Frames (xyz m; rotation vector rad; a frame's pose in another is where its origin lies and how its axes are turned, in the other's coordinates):
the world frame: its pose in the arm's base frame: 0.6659 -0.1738 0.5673 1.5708 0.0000 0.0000
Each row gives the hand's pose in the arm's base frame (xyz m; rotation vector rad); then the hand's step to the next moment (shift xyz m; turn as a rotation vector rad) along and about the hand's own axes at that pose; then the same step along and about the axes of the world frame.
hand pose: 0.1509 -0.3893 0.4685 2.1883 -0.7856 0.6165
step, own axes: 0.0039 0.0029 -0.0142 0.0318 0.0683 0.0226
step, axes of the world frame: -0.0019 0.0127 -0.0078 -0.0206 0.0375 0.0660
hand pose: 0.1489 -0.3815 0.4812 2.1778 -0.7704 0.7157
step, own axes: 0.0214 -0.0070 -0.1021 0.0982 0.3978 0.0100
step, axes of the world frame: -0.0069 0.0724 -0.0751 -0.2093 0.2320 0.2653
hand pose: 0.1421 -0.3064 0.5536 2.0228 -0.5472 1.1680
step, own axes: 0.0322 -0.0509 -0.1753 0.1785 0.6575 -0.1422
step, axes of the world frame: -0.0482 0.0657 -0.1665 -0.4266 0.4491 0.3174
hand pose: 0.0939 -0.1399 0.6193 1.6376 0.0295 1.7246
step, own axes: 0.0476 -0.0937 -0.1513 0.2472 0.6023 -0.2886
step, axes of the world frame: -0.0814 -0.0332 -0.1619 -0.5205 0.4536 0.1747
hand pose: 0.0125 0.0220 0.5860 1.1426 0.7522 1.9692
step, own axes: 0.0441 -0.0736 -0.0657 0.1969 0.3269 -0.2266
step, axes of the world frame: -0.0518 -0.0647 -0.0694 -0.3663 0.2451 0.0523
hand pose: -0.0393 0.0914 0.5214 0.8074 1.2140 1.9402
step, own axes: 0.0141 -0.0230 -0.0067 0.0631 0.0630 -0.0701
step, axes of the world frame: -0.0079 -0.0217 -0.0155 -0.1057 0.0410 0.0023
